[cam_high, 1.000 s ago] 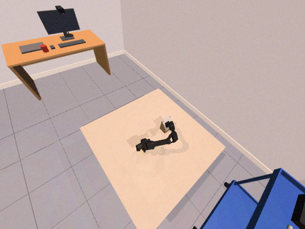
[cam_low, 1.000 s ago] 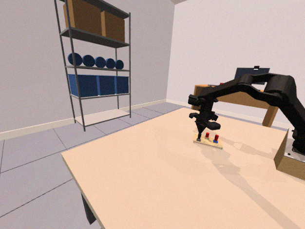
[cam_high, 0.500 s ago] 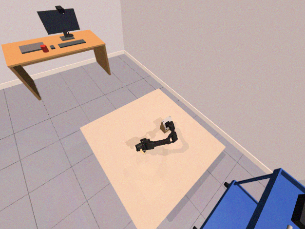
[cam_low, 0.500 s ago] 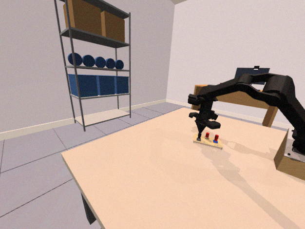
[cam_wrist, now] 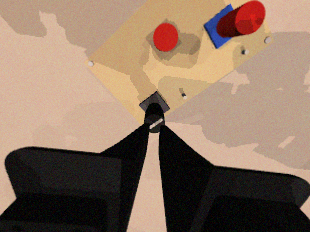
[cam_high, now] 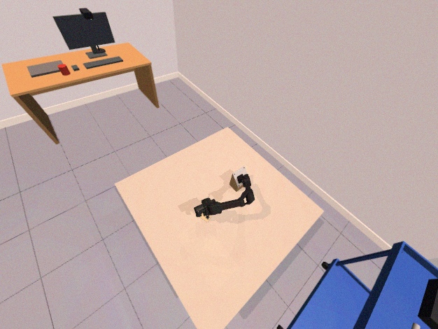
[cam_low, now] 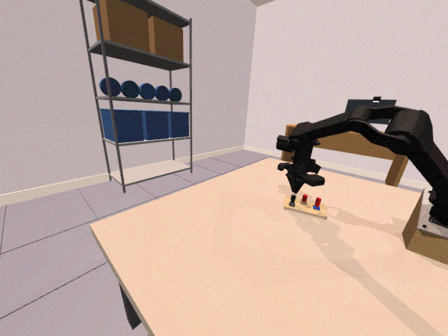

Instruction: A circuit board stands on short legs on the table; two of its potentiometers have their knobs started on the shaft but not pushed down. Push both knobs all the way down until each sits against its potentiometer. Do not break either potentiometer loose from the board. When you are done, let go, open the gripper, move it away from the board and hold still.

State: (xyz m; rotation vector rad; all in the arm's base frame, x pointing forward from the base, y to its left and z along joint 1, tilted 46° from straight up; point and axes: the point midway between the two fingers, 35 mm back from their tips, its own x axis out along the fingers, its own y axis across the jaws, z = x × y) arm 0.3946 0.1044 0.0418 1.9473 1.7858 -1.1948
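Now: the dark square part 3 cm below my gripper tip. Round my gripper tip: red knob (8 cm behind, 5 cm to the right, 3 cm below).
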